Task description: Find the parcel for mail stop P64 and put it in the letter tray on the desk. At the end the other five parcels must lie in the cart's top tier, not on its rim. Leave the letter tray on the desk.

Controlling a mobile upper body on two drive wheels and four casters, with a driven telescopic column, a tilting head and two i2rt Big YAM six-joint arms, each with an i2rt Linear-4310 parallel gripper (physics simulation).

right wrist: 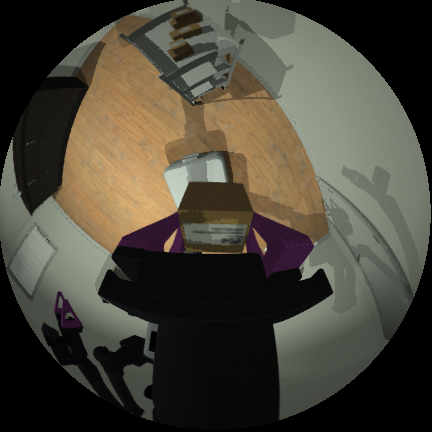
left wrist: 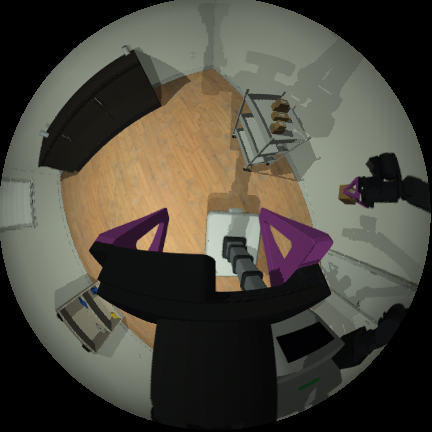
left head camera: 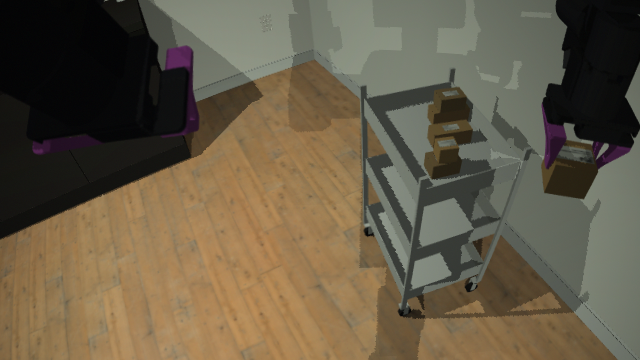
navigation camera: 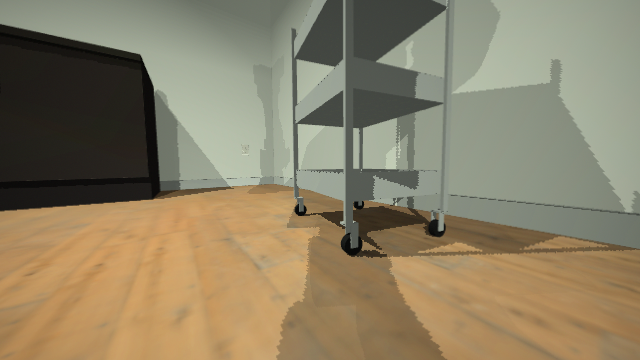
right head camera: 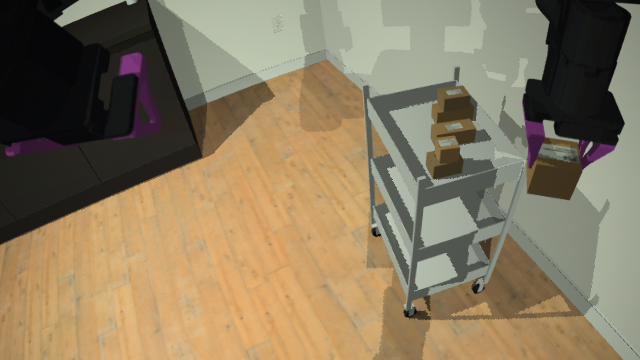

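Pixels of known places: left gripper, fingertip midpoint: (right wrist: 61,294) (left wrist: 213,212) (left head camera: 148,130) (right head camera: 116,132); right gripper, fingertip midpoint: (right wrist: 214,212) (left wrist: 346,193) (left head camera: 567,168) (right head camera: 551,168); left arm's base at its link origin: (right wrist: 130,352).
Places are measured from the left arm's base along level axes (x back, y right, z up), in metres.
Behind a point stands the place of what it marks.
Observation:
My right gripper (left head camera: 574,162) @(y 0.449, x -0.445, z -0.264 m) (right head camera: 557,162) @(y 0.449, x -0.445, z -0.264 m) (left wrist: 346,193) @(y 0.449, x -0.445, z -0.264 m) (right wrist: 214,212) @(y 0.449, x -0.445, z -0.264 m) is shut on a cardboard parcel (left head camera: 570,182) @(y 0.443, x -0.419, z -0.261 m) (right head camera: 554,182) @(y 0.444, x -0.419, z -0.261 m) (right wrist: 215,197) @(y 0.455, x -0.467, z -0.253 m), held in the air right of the cart in the head views. Its label faces the right wrist camera, but is too small and shaded to read. My left gripper (left head camera: 115,117) (right head camera: 75,120) (left wrist: 213,212) @(y -0.002, x -0.359, z -0.121 m) is open and empty at the upper left. In the top tier of the grey cart (left head camera: 416,225) @(y 0.327, x -0.788, z -0.813 m) (right head camera: 416,220) @(y 0.324, x -0.787, z -0.788 m) (navigation camera: 348,150) @(y 0.329, x -0.788, z -1.162 m) stand a back stack of two parcels (left head camera: 450,102) @(y 0.464, x -1.152, z -0.662 m), a middle parcel (left head camera: 450,134) @(y 0.449, x -1.044, z -0.705 m) and a front stack of two (left head camera: 442,167) @(y 0.404, x -0.909, z -0.711 m). I cannot make out the letter tray.
A dark cabinet (left head camera: 120,175) @(y -1.191, x -1.540, z -1.339 m) (right head camera: 150,140) @(y -0.984, x -1.591, z -1.127 m) (left wrist: 120,95) @(y -1.087, x -1.532, z -0.833 m) (navigation camera: 75,115) @(y -1.047, x -1.555, z -0.904 m) stands at the left. Walls meet in the corner behind, and one runs close along the cart's right side. An open box (left wrist: 87,320) @(y -1.898, x 1.524, z -0.782 m) with small coloured items stands at the left wrist view's lower left.

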